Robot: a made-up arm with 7 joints.
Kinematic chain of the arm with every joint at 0, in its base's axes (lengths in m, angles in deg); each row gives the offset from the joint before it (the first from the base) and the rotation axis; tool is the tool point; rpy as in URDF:
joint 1: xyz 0 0.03 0.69 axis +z
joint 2: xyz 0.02 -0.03 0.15 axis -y
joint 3: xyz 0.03 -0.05 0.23 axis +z
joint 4: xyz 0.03 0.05 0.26 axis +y
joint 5: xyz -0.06 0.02 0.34 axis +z
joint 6: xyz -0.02 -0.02 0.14 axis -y
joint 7: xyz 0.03 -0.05 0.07 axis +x
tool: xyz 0.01 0.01 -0.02 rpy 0 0 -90
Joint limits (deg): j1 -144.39..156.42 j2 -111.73..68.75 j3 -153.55..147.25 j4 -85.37..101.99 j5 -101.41..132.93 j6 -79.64..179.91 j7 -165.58..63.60
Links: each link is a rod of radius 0.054 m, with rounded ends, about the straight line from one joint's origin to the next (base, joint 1, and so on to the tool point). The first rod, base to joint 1, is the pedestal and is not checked.
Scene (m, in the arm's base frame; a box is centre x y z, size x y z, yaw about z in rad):
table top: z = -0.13
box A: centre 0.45 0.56 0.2 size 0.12 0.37 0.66 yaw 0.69
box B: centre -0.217 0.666 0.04 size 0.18 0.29 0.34 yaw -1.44
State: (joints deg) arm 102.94 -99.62 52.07 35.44 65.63 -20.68 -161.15
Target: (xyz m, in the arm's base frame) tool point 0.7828 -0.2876 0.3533
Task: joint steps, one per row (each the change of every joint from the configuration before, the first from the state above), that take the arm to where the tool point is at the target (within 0.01 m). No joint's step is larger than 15 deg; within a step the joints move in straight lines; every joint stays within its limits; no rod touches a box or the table.
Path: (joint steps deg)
1: -12.88 3.04 -3.93 -6.84 -8.22 -1.22 12.51
2: -12.87 3.04 -3.94 -6.85 -8.21 -1.22 12.52
3: -12.88 3.04 -3.93 -6.84 -8.22 -1.22 12.51
4: -12.67 0.47 -9.12 6.40 2.04 1.28 -5.82
5: -12.67 0.47 -9.11 6.40 2.04 1.28 -5.82
6: -12.68 0.48 -9.12 6.40 2.04 1.28 -5.82
7: -12.67 0.47 -9.11 6.41 2.03 1.28 -5.82
8: -12.67 0.48 -9.12 6.40 2.04 1.28 -5.82
9: -12.68 0.47 -9.11 6.40 2.04 1.28 -5.82

